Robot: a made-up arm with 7 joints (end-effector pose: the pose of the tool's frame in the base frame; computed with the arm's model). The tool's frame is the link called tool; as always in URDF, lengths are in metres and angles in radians. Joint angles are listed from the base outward.
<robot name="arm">
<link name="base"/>
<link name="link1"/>
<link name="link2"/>
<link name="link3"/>
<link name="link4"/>
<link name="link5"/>
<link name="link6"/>
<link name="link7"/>
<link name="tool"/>
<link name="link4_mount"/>
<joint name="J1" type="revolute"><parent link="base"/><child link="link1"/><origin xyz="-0.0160 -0.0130 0.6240" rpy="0.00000 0.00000 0.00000"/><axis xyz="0 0 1"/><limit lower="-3.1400" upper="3.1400"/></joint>
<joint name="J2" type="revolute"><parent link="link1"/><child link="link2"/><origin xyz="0.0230 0.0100 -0.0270" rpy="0.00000 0.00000 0.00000"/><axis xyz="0 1 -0.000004"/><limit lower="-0.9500" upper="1.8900"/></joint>
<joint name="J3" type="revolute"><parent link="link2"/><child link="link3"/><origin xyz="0.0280 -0.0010 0.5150" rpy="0.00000 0.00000 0.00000"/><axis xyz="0 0 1"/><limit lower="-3.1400" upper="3.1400"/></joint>
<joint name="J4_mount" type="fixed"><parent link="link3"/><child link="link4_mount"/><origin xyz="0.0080 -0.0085 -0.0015" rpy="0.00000 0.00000 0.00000"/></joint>
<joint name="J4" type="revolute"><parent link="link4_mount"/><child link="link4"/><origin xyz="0.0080 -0.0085 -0.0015" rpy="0.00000 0.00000 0.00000"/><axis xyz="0 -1 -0.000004"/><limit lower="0.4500" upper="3.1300"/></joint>
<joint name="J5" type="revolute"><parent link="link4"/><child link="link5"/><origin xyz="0.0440 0.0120 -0.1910" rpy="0.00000 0.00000 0.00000"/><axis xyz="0 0.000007 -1"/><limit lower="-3.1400" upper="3.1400"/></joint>
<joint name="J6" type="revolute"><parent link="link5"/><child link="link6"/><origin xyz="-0.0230 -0.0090 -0.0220" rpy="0.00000 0.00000 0.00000"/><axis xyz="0 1 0.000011"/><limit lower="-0.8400" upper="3.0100"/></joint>
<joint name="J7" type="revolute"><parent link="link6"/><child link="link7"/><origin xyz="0.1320 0.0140 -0.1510" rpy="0.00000 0.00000 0.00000"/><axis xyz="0 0.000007 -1"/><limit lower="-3.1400" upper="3.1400"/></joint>
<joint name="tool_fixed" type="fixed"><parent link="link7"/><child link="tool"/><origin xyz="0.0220 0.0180 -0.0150" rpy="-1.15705 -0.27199 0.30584"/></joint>
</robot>
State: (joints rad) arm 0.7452 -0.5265 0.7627 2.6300 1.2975 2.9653 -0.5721
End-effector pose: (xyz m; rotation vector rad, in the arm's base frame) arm -0.3789 -0.1214 1.0662 -0.4708 1.3080 -2.4888
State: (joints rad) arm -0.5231 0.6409 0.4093 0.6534 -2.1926 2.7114 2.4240
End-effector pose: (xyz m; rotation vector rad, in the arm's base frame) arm 0.4682 -0.3453 0.8414 2.2142 1.1310 0.7147
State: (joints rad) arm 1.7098 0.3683 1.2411 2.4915 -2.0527 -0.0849 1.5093
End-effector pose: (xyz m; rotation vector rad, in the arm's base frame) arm -0.3352 0.2423 1.3470 1.9007 -1.2017 0.0812
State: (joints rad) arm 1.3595 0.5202 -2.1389 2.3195 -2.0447 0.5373 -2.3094
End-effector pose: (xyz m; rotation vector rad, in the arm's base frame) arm 0.2605 0.2388 1.3841 0.8721 -2.1333 -1.9484
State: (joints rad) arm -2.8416 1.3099 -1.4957 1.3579 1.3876 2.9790 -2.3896
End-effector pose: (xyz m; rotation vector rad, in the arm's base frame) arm -0.5821 -0.1199 0.5575 -1.6729 -0.7808 -2.4063
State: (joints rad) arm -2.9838 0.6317 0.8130 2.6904 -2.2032 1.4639 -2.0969
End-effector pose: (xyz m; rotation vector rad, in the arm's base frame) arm -0.6936 -0.0501 1.2022 -0.0868 1.2822 0.0912
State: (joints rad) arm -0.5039 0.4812 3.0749 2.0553 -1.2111 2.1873 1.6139
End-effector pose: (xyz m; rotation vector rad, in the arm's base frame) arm 0.2244 0.1566 1.2194 -0.4676 -0.8911 -0.2845
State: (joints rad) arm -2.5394 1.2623 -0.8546 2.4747 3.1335 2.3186 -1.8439
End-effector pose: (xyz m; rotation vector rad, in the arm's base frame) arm -0.6351 -0.5024 0.8853 2.2129 1.9808 0.6424
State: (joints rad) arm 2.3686 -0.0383 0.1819 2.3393 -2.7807 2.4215 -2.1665
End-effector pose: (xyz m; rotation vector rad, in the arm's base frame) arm 0.0437 0.0514 1.3885 1.8753 1.4259 -1.8393
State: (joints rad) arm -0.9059 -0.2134 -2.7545 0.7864 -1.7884 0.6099 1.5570
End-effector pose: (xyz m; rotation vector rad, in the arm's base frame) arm -0.3249 0.1663 0.7724 0.6088 -2.2602 1.4579
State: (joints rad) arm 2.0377 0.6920 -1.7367 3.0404 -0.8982 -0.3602 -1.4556
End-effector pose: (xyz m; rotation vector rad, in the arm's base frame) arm -0.3705 0.5809 1.1468 0.8249 0.5481 0.2555
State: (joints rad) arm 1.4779 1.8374 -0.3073 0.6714 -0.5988 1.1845 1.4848
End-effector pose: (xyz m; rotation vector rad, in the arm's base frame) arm 0.1383 0.0875 0.3338 2.5593 0.3339 -0.9464
